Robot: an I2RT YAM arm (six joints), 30 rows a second.
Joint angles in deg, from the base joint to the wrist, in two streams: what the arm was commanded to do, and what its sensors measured. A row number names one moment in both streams.
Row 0, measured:
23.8, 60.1, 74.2, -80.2, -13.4, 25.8
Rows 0 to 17, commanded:
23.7, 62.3, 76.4, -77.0, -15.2, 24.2
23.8, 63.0, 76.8, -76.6, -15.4, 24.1
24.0, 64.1, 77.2, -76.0, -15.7, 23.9
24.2, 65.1, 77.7, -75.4, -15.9, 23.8
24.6, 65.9, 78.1, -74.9, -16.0, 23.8
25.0, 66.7, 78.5, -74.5, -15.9, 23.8
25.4, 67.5, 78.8, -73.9, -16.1, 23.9
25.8, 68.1, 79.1, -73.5, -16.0, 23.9
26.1, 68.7, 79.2, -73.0, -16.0, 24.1
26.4, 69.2, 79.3, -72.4, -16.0, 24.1
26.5, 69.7, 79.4, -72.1, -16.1, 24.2
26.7, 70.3, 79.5, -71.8, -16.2, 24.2
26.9, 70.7, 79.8, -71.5, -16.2, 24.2
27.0, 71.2, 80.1, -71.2, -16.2, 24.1
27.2, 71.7, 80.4, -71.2, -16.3, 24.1
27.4, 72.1, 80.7, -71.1, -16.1, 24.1
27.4, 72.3, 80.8, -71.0, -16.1, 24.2
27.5, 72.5, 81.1, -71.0, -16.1, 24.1
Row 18, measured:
27.0, 72.1, 79.5, -71.8, -15.9, 24.8
